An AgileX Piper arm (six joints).
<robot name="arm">
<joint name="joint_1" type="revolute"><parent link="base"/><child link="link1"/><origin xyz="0 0 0.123" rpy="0 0 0"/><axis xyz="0 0 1"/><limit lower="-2.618" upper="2.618"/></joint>
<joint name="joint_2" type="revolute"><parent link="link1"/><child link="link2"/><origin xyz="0 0 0" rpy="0 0 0"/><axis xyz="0 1 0"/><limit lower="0" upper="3.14"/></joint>
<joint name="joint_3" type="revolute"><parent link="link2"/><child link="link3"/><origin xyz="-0.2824 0 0.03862" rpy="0 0 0"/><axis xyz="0 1 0"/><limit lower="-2.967" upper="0"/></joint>
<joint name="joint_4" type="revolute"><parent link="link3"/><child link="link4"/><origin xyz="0.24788 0 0.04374" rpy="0 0 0"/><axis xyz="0.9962 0 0.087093"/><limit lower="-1.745" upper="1.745"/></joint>
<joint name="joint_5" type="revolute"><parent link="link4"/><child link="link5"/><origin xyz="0 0 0" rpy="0 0 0"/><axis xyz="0 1 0"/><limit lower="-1.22" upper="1.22"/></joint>
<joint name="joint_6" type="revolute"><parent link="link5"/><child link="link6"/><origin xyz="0.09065 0 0.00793" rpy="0 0 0"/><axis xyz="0.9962 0 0.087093"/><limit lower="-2.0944" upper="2.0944"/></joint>
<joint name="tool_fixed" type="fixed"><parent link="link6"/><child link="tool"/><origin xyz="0 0 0" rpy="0 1.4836 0"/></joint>
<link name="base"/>
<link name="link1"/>
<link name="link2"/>
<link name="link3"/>
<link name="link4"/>
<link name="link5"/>
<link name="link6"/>
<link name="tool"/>
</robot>
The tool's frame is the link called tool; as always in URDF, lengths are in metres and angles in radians.
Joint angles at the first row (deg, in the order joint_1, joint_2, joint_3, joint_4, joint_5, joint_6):
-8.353 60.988 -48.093 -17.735 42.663 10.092
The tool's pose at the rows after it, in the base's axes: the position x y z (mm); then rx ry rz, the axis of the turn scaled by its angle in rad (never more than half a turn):
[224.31 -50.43 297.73 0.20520 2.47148 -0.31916]
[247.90 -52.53 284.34 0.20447 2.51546 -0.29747]
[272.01 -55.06 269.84 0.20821 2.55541 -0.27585]
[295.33 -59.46 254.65 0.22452 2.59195 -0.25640]
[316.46 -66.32 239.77 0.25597 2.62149 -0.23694]
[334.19 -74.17 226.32 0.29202 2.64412 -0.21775]
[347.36 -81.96 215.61 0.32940 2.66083 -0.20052]
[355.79 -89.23 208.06 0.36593 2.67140 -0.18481]
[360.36 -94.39 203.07 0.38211 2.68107 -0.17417]
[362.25 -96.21 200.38 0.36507 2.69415 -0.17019]
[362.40 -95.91 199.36 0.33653 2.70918 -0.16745]
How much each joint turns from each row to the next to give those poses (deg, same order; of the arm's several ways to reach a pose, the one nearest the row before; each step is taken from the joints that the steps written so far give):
0.002 5.787 -1.884 0.970 -1.382 0.001
0.000 6.034 -2.051 0.813 -1.601 0.001
-0.064 6.188 -2.536 0.852 -1.476 -0.003
-0.412 6.113 -2.962 0.924 -1.117 0.003
-0.861 5.681 -3.168 1.163 -0.822 -0.079
-1.022 4.896 -3.061 1.327 -0.496 -0.282
-1.030 3.791 -2.624 1.297 -0.102 -0.320
-1.020 2.606 -1.932 1.247 0.085 -0.354
-0.760 1.586 -1.165 1.031 0.161 -0.832
-0.302 0.754 -0.537 0.755 0.297 -1.615
-0.030 0.220 -0.176 0.645 0.522 -1.766

